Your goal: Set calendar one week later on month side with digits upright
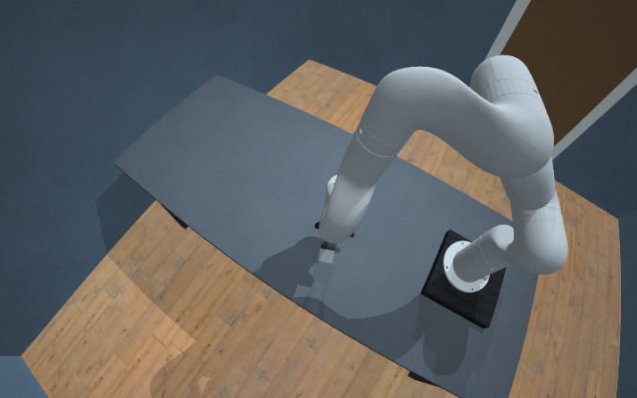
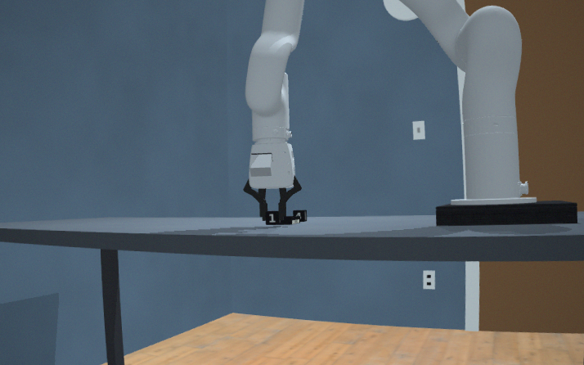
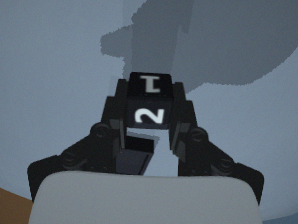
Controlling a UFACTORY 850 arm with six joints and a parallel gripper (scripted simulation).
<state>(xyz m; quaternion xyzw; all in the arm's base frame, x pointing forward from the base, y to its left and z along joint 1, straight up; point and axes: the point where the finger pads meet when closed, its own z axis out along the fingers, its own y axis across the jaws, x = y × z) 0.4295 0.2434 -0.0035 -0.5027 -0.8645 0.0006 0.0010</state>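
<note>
My gripper is now 10 mm above the calendar cube. Also, from my hand: black tray (100 mm to the right, 30 mm ahead, 20 mm below).
</note>
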